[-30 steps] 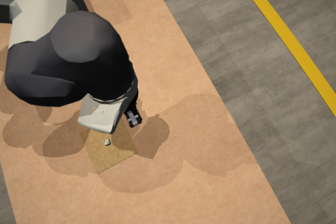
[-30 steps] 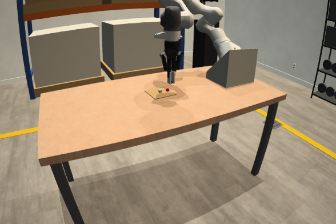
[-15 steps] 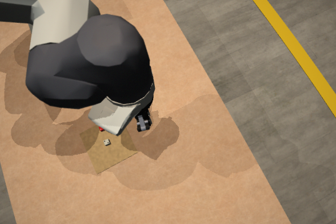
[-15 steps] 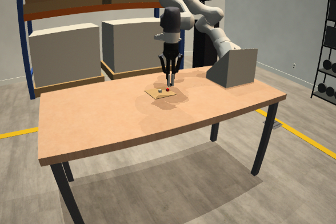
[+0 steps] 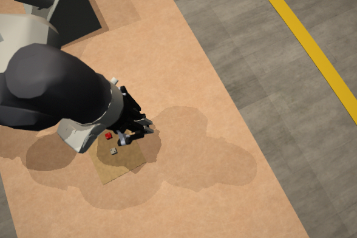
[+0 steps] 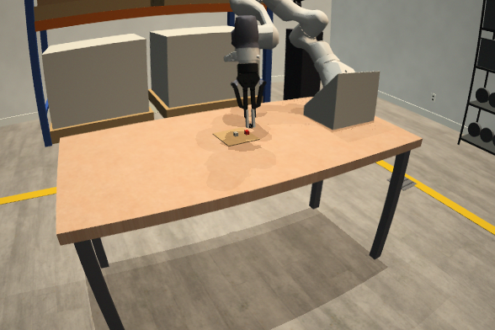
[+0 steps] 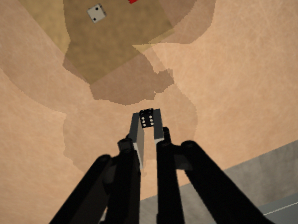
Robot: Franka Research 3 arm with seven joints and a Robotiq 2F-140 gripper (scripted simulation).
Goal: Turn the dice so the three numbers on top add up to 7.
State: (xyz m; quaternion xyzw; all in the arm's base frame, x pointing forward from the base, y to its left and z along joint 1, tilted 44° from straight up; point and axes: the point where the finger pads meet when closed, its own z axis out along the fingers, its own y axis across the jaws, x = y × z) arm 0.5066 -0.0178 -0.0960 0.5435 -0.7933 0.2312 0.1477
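My gripper is now 30 mm above the black die. From my hand the other things lie so: red die (50 mm behind, 110 mm to the right, 100 mm below); tan mat (10 mm behind, 110 mm to the right, 110 mm below); white die (10 mm behind, 110 mm to the right, 100 mm below).
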